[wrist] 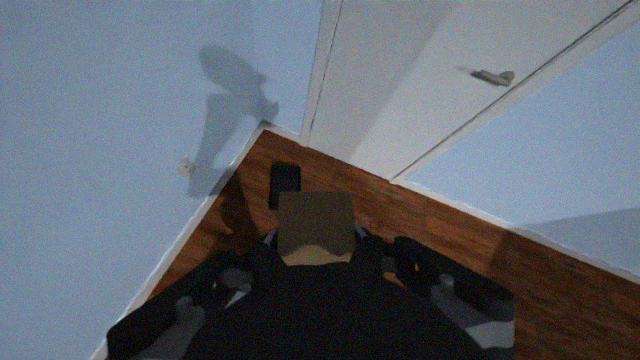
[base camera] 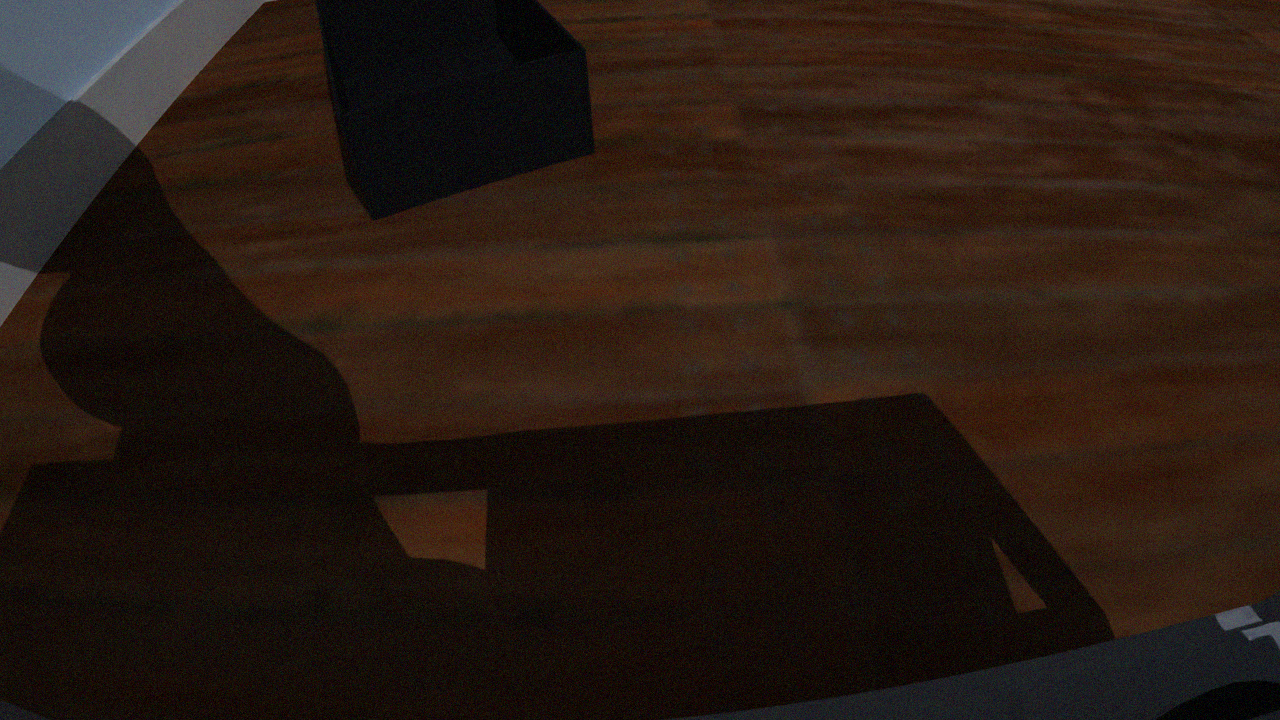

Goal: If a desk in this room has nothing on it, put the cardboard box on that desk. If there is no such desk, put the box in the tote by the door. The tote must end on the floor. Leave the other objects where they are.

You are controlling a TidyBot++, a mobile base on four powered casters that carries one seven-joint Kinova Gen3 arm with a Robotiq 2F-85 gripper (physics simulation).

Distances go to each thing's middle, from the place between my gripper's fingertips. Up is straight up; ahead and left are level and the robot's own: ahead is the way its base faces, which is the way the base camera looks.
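Labels:
Dark tote (base camera: pixel 430 106): 1000 mm below my hand, 160 mm to the left of it, 440 mm ahead of it. Relative to the tan cardboard box (wrist: pixel 316 227), my hand is 10 mm past.

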